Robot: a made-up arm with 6 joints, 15 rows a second.
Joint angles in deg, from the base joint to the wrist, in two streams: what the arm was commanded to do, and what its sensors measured. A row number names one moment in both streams.
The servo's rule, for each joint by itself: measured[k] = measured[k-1] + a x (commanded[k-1-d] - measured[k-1]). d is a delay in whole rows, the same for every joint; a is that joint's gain. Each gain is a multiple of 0.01, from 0.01 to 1. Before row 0 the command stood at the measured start. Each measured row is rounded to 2 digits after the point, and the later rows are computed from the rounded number. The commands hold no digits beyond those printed.
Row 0, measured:
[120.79, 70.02, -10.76, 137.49, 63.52, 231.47]
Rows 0 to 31, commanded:
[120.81, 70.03, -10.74, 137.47, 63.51, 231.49]
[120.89, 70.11, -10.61, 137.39, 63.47, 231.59]
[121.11, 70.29, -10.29, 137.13, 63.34, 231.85]
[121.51, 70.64, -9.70, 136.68, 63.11, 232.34]
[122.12, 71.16, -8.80, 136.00, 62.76, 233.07]
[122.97, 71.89, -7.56, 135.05, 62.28, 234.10]
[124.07, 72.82, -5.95, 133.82, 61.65, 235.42]
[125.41, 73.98, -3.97, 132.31, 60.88, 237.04]
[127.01, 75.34, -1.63, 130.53, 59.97, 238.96]
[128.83, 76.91, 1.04, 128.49, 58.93, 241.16]
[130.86, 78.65, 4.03, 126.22, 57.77, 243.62]
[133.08, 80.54, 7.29, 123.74, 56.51, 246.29]
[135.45, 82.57, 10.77, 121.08, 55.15, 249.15]
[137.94, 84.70, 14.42, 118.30, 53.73, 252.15]
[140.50, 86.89, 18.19, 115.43, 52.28, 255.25]
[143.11, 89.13, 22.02, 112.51, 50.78, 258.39]
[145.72, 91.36, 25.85, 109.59, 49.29, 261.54]
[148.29, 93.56, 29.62, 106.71, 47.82, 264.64]
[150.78, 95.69, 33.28, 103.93, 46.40, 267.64]
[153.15, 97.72, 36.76, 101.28, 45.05, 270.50]
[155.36, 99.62, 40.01, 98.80, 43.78, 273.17]
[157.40, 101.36, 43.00, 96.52, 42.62, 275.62]
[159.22, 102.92, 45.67, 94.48, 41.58, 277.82]
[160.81, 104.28, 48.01, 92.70, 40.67, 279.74]
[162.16, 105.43, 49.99, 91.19, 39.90, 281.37]
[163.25, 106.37, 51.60, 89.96, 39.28, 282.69]
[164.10, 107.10, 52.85, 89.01, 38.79, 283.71]
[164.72, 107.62, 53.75, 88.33, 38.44, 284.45]
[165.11, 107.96, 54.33, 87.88, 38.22, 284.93]
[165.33, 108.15, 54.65, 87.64, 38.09, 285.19]
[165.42, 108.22, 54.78, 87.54, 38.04, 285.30]
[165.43, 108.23, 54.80, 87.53, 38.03, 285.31]
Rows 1 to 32, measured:
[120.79, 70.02, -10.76, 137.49, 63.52, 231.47]
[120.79, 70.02, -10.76, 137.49, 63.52, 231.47]
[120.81, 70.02, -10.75, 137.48, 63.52, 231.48]
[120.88, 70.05, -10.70, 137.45, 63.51, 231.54]
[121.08, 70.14, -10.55, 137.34, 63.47, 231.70]
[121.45, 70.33, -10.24, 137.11, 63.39, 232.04]
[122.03, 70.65, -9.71, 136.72, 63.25, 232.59]
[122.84, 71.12, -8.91, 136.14, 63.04, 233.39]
[123.90, 71.77, -7.81, 135.33, 62.73, 234.47]
[125.20, 72.61, -6.39, 134.27, 62.32, 235.83]
[126.76, 73.65, -4.63, 132.96, 61.80, 237.49]
[128.54, 74.89, -2.53, 131.40, 61.17, 239.44]
[130.54, 76.32, -0.10, 129.59, 60.42, 241.66]
[132.72, 77.92, 2.63, 127.54, 59.56, 244.11]
[135.07, 79.69, 5.64, 125.28, 58.59, 246.78]
[137.54, 81.59, 8.89, 122.84, 57.52, 249.63]
[140.09, 83.60, 12.33, 120.25, 56.37, 252.61]
[142.69, 85.70, 15.92, 117.54, 55.14, 255.67]
[145.30, 87.85, 19.59, 114.76, 53.85, 258.78]
[147.87, 90.02, 23.30, 111.94, 52.52, 261.89]
[150.37, 92.17, 26.99, 109.14, 51.17, 264.94]
[152.76, 94.28, 30.60, 106.39, 49.82, 267.89]
[155.00, 96.31, 34.08, 103.73, 48.49, 270.69]
[157.06, 98.23, 37.38, 101.21, 47.20, 273.30]
[158.92, 100.01, 40.45, 98.85, 45.96, 275.70]
[160.55, 101.63, 43.25, 96.70, 44.80, 277.84]
[161.93, 103.07, 45.74, 94.77, 43.72, 279.71]
[163.07, 104.32, 47.91, 93.09, 42.74, 281.29]
[163.96, 105.38, 49.74, 91.66, 41.87, 282.57]
[164.61, 106.23, 51.22, 90.49, 41.12, 283.57]
[165.04, 106.89, 52.37, 89.58, 40.48, 284.29]
[165.29, 107.37, 53.21, 88.90, 39.95, 284.77]
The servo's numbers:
d 2
a 0.86 0.38 0.37 0.35 0.22 0.53

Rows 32 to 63, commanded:
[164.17, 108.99, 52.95, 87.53, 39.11, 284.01]
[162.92, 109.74, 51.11, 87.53, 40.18, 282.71]
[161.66, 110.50, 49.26, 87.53, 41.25, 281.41]
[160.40, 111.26, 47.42, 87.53, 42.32, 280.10]
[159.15, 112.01, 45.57, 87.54, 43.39, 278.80]
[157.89, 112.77, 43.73, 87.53, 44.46, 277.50]
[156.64, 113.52, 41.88, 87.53, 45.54, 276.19]
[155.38, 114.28, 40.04, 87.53, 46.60, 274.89]
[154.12, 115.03, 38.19, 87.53, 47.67, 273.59]
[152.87, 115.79, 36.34, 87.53, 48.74, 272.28]
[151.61, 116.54, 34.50, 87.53, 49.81, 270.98]
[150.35, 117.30, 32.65, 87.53, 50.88, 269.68]
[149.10, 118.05, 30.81, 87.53, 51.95, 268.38]
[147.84, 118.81, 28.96, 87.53, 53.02, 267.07]
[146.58, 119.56, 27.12, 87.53, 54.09, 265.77]
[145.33, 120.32, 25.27, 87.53, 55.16, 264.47]
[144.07, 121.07, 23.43, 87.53, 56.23, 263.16]
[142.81, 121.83, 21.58, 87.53, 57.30, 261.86]
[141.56, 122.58, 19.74, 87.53, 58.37, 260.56]
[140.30, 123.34, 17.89, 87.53, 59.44, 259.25]
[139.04, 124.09, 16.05, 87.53, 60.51, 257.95]
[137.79, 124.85, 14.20, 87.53, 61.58, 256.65]
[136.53, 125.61, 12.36, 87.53, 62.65, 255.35]
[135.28, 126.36, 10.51, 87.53, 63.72, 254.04]
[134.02, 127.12, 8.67, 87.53, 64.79, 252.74]
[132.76, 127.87, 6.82, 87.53, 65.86, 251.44]
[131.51, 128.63, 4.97, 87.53, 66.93, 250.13]
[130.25, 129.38, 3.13, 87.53, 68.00, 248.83]
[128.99, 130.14, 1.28, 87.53, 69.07, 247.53]
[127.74, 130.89, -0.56, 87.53, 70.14, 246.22]
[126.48, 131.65, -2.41, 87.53, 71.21, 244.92]
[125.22, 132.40, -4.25, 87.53, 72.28, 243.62]
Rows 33 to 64, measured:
[165.40, 107.69, 53.79, 88.42, 39.53, 285.05]
[165.43, 107.90, 54.16, 88.11, 39.20, 285.19]
[164.35, 108.31, 53.71, 87.91, 39.18, 284.56]
[163.12, 108.85, 52.75, 87.78, 39.40, 283.58]
[161.86, 109.48, 51.46, 87.69, 39.81, 282.43]
[160.60, 110.16, 49.97, 87.63, 40.36, 281.20]
[159.35, 110.86, 48.34, 87.60, 41.03, 279.93]
[158.09, 111.59, 46.63, 87.58, 41.78, 278.64]
[156.84, 112.32, 44.87, 87.56, 42.61, 277.34]
[155.58, 113.06, 43.08, 87.55, 43.49, 276.04]
[154.32, 113.81, 41.27, 87.54, 44.41, 274.74]
[153.07, 114.56, 39.45, 87.54, 45.36, 273.44]
[151.81, 115.31, 37.62, 87.54, 46.34, 272.14]
[150.55, 116.07, 35.78, 87.54, 47.34, 270.84]
[149.30, 116.82, 33.94, 87.54, 48.35, 269.54]
[148.04, 117.58, 32.10, 87.54, 49.38, 268.23]
[146.78, 118.33, 30.26, 87.54, 50.42, 266.93]
[145.53, 119.09, 28.41, 87.54, 51.46, 265.63]
[144.27, 119.84, 26.57, 87.54, 52.51, 264.32]
[143.01, 120.60, 24.72, 87.54, 53.56, 263.02]
[141.76, 121.35, 22.88, 87.54, 54.62, 261.72]
[140.50, 122.11, 21.03, 87.54, 55.68, 260.41]
[139.24, 122.86, 19.19, 87.54, 56.74, 259.11]
[137.99, 123.62, 17.34, 87.54, 57.80, 257.81]
[136.73, 124.38, 15.50, 87.54, 58.87, 256.51]
[135.48, 125.13, 13.65, 87.54, 59.94, 255.20]
[134.22, 125.89, 11.81, 87.54, 61.01, 253.90]
[132.96, 126.64, 9.96, 87.54, 62.08, 252.60]
[131.71, 127.40, 8.11, 87.54, 63.15, 251.29]
[130.45, 128.15, 6.27, 87.54, 64.22, 249.99]
[129.19, 128.91, 4.42, 87.54, 65.29, 248.69]
[127.94, 129.66, 2.58, 87.54, 66.36, 247.38]

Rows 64 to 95, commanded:
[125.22, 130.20, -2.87, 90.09, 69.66, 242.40]
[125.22, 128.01, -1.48, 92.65, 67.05, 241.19]
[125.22, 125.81, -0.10, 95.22, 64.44, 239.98]
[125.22, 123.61, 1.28, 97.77, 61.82, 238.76]
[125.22, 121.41, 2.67, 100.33, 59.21, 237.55]
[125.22, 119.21, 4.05, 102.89, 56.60, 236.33]
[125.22, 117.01, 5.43, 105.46, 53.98, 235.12]
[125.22, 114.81, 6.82, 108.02, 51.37, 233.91]
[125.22, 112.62, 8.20, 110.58, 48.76, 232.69]
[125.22, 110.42, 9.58, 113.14, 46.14, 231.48]
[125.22, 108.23, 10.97, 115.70, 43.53, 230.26]
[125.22, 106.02, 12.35, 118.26, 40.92, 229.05]
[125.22, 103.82, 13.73, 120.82, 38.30, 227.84]
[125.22, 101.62, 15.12, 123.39, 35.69, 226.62]
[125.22, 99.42, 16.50, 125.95, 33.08, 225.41]
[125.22, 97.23, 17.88, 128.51, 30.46, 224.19]
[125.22, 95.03, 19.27, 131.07, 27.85, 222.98]
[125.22, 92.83, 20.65, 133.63, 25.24, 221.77]
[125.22, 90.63, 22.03, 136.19, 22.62, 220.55]
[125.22, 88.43, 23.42, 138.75, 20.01, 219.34]
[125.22, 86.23, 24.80, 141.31, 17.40, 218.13]
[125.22, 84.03, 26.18, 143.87, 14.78, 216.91]
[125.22, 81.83, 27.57, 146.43, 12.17, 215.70]
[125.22, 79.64, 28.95, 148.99, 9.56, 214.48]
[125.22, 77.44, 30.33, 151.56, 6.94, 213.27]
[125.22, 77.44, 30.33, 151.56, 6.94, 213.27]
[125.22, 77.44, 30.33, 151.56, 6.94, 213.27]
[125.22, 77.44, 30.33, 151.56, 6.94, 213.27]
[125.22, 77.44, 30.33, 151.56, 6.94, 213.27]
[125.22, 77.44, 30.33, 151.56, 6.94, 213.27]
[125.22, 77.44, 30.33, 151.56, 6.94, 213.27]
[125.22, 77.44, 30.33, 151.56, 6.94, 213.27]
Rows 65 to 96, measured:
[126.68, 130.42, 0.73, 87.54, 67.43, 246.08]
[125.42, 131.17, -1.11, 87.54, 68.50, 244.78]
[125.25, 130.80, -1.76, 88.43, 68.76, 243.52]
[125.22, 129.74, -1.66, 89.91, 68.38, 242.29]
[125.22, 128.25, -1.08, 91.77, 67.51, 241.07]
[125.22, 126.49, -0.21, 93.87, 66.26, 239.85]
[125.22, 124.56, 0.86, 96.13, 64.71, 238.63]
[125.22, 122.53, 2.04, 98.50, 62.93, 237.41]
[125.22, 120.43, 3.29, 100.94, 60.96, 236.20]
[125.22, 118.29, 4.60, 103.42, 58.85, 234.99]
[125.22, 116.14, 5.93, 105.93, 56.63, 233.77]
[125.22, 113.97, 7.28, 108.45, 54.32, 232.56]
[125.22, 111.79, 8.65, 110.99, 51.95, 231.34]
[125.22, 109.60, 10.02, 113.53, 49.52, 230.13]
[125.22, 107.40, 11.39, 116.08, 47.05, 228.92]
[125.22, 105.20, 12.77, 118.64, 44.55, 227.70]
[125.22, 103.00, 14.15, 121.20, 42.03, 226.49]
[125.22, 100.81, 15.53, 123.76, 39.48, 225.27]
[125.22, 98.61, 16.91, 126.32, 36.92, 224.06]
[125.22, 96.41, 18.29, 128.88, 34.35, 222.85]
[125.22, 94.21, 19.67, 131.44, 31.77, 221.63]
[125.22, 92.01, 21.06, 134.00, 29.18, 220.42]
[125.22, 89.81, 22.44, 136.56, 26.59, 219.21]
[125.22, 87.61, 23.82, 139.12, 23.99, 217.99]
[125.22, 85.41, 25.21, 141.68, 21.39, 216.78]
[125.22, 83.22, 26.59, 144.24, 18.79, 215.56]
[125.22, 81.02, 27.97, 146.80, 16.18, 214.35]
[125.22, 79.66, 28.84, 148.47, 14.15, 213.78]
[125.22, 78.82, 29.39, 149.55, 12.56, 213.51]
[125.22, 78.30, 29.74, 150.25, 11.32, 213.38]
[125.22, 77.97, 29.96, 150.71, 10.36, 213.32]
[125.22, 77.77, 30.10, 151.01, 9.61, 213.29]

